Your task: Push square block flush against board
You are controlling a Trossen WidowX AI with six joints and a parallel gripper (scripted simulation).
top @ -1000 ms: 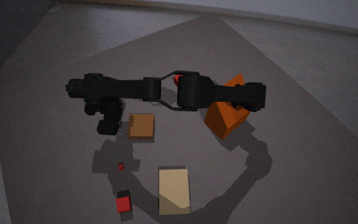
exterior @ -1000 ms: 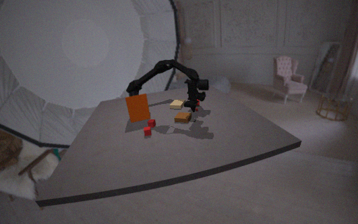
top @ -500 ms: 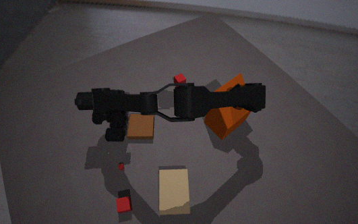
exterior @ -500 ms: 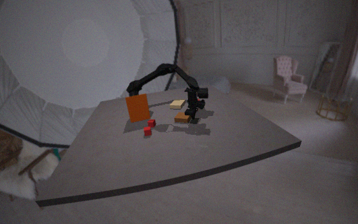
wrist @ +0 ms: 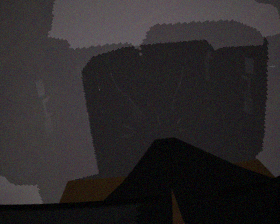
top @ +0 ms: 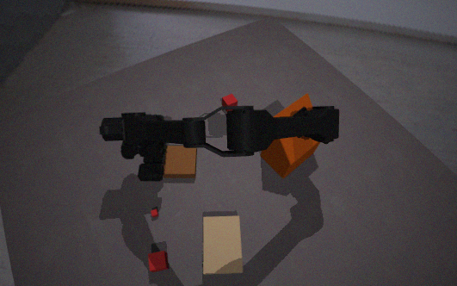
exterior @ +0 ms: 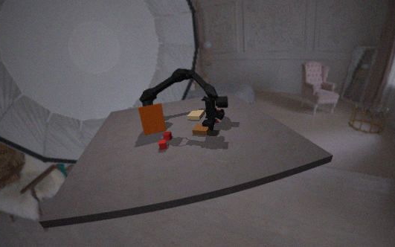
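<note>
Right now the square block is 5 cm behind my gripper tip, 4 cm to the left of it and 1 cm above it. Also, from my gripper tip: board: 2 cm ahead, 31 cm to the left, 1 cm above; then tiny cube: 10 cm ahead, 12 cm to the left.
</note>
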